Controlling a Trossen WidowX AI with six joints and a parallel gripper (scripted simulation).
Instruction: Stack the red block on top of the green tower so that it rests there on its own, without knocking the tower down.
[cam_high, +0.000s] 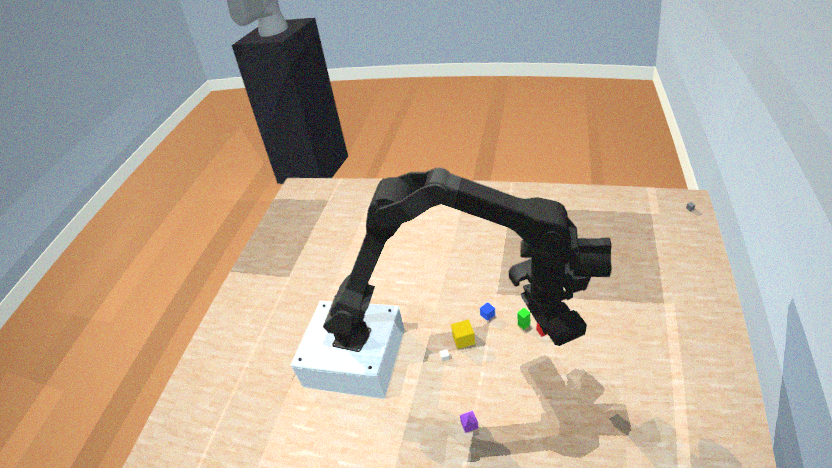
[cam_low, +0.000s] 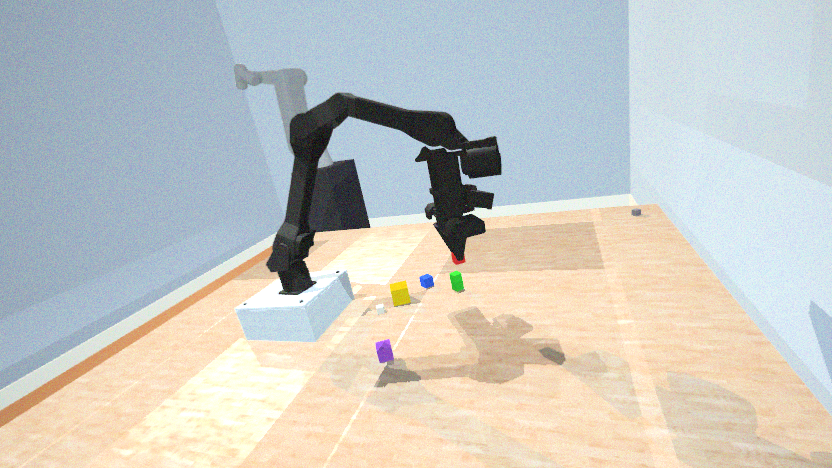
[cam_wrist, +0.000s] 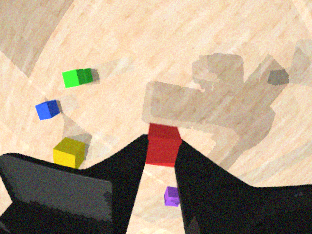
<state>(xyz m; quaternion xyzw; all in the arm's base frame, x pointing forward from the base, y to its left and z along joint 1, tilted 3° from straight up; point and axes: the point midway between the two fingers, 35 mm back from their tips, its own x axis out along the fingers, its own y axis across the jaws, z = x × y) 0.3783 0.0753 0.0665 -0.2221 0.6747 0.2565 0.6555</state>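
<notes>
Right now the blue block is 140 mm behind my gripper tip, 110 mm to the left of it and 110 mm below it. The rest, counted from my gripper tip: small red block (right at my gripper tip); yellow block (180 mm behind, 110 mm below, 30 mm to the left); purple block (170 mm to the right, 110 mm below, 110 mm behind).
</notes>
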